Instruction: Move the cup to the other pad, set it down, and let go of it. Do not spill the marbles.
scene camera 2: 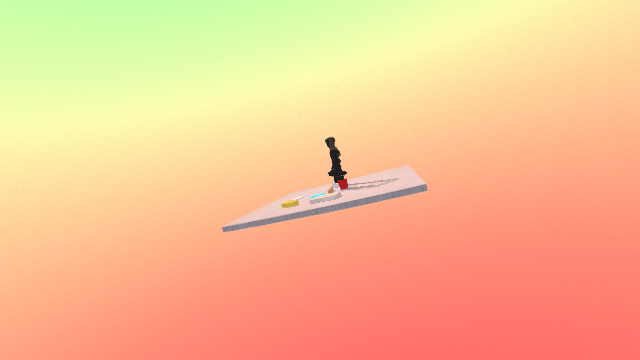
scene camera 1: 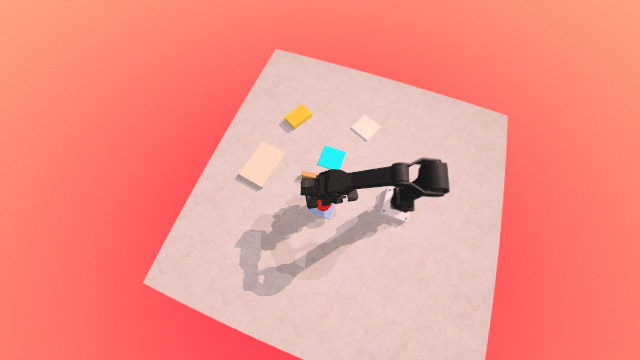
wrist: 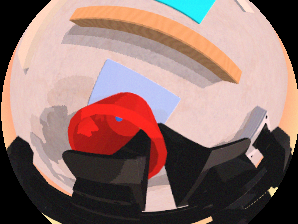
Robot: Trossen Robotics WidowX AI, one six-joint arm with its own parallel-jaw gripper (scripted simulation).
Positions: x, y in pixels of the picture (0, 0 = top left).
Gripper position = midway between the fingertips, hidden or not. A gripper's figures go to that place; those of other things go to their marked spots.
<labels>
The gripper (wrist: 153, 127) is 0.10 m from the lens. A red cup (wrist: 93, 129): 0.11 m from the lens. A light blue pad (wrist: 113, 78): 0.13 m from the lens. An orange bar (wrist: 156, 27): 0.10 m from the lens.
</labels>
